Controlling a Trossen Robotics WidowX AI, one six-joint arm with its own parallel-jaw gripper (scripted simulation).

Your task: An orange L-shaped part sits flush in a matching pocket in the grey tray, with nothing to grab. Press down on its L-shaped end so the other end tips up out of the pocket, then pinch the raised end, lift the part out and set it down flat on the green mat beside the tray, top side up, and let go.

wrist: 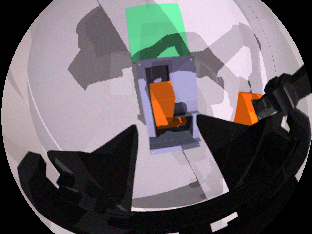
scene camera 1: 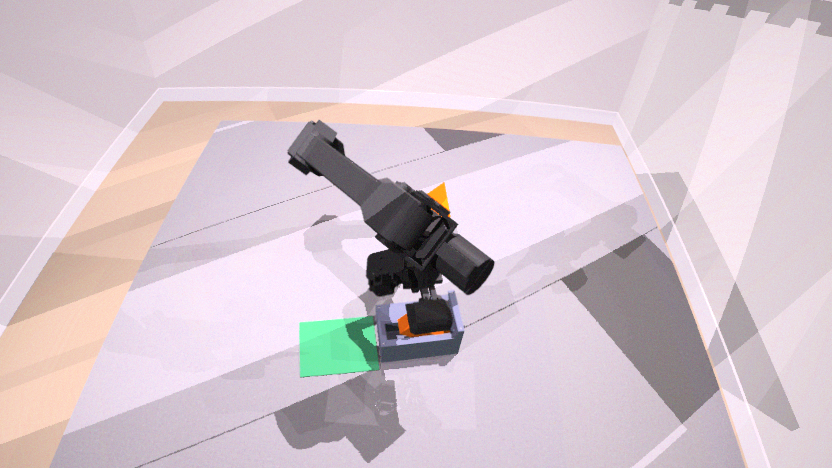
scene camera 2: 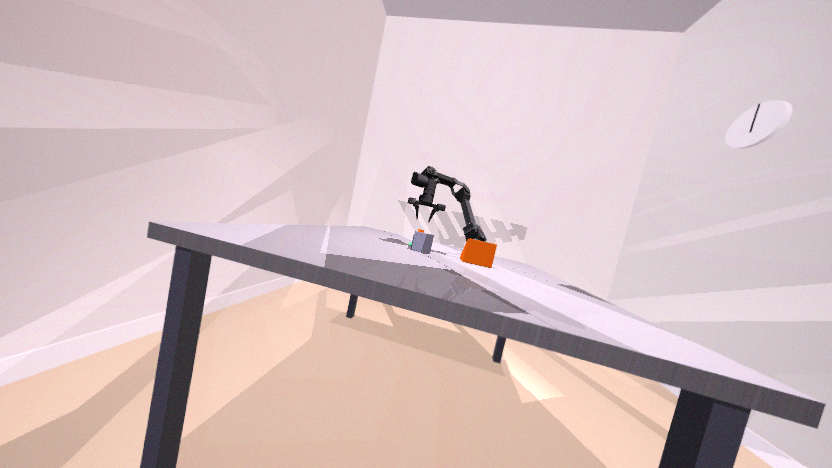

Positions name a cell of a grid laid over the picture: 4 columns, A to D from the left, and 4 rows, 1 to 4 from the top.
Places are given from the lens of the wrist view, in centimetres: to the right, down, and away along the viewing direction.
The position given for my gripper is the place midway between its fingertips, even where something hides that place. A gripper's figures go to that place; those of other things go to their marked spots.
my gripper (wrist: C3): 1, 1, 10
orange L-shaped part (wrist: C2): 1, -2, 14
